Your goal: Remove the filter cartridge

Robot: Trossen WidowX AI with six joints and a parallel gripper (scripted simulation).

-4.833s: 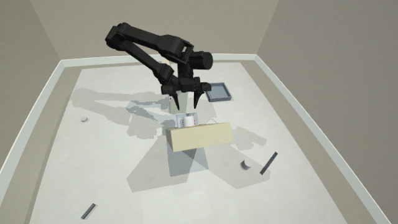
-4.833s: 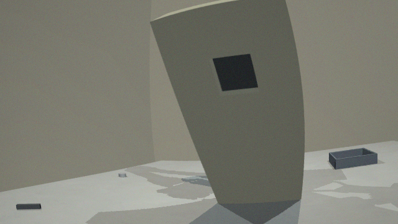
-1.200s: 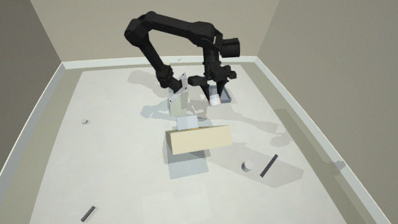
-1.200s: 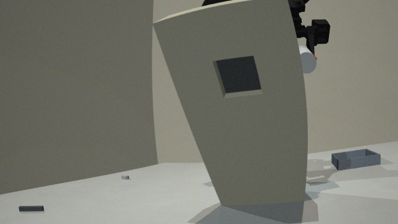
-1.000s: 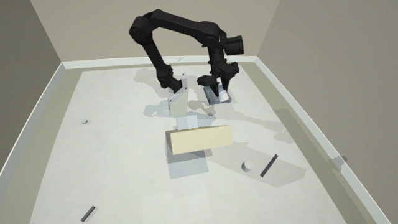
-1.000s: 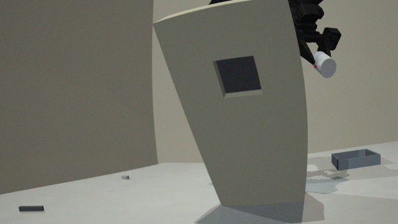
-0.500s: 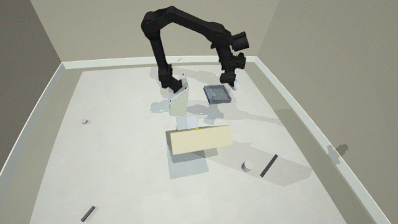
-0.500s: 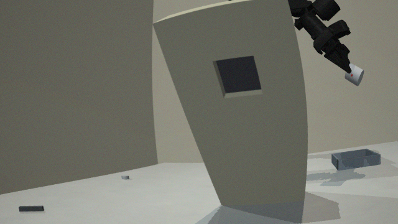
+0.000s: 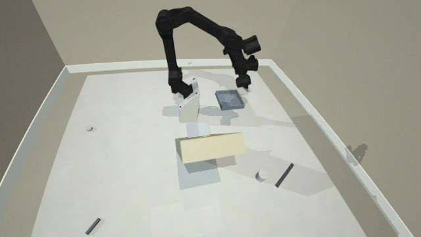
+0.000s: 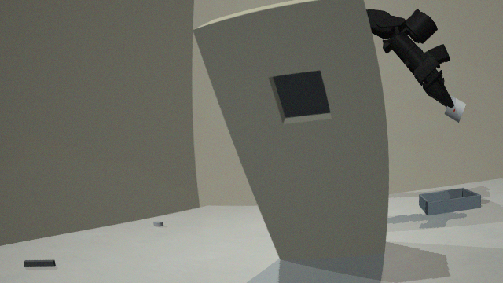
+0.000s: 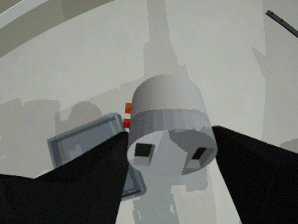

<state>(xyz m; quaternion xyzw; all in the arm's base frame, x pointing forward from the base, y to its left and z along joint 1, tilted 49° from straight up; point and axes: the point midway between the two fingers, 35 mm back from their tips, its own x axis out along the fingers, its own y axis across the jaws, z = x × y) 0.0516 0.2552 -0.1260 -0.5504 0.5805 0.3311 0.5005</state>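
Right now my gripper tip is 140 mm past the tray and 230 mm above it. From my gripper tip the other things lie so: round filter cartridge right at my gripper tip; then service panel 260 mm ahead, 260 mm to the right, 60 mm below.
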